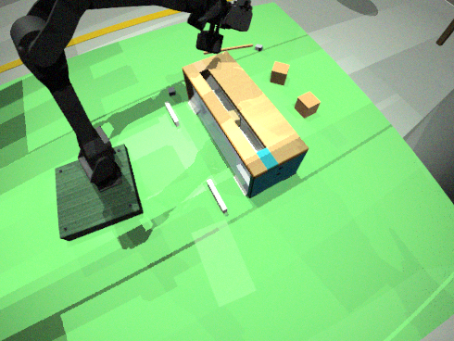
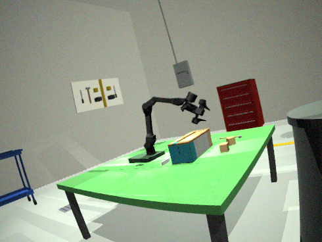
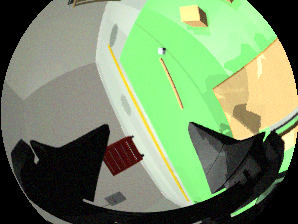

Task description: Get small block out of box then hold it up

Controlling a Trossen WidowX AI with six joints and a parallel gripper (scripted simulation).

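Now: the box 23 cm to the right of my gripper tip, 16 cm below it and 10 cm behind it. The rest, counted from my gripper tip: tan block 24 cm to the right, 13 cm below, 8 cm behind; then thin wooden stick 22 cm below, 13 cm to the left, 9 cm ahead.
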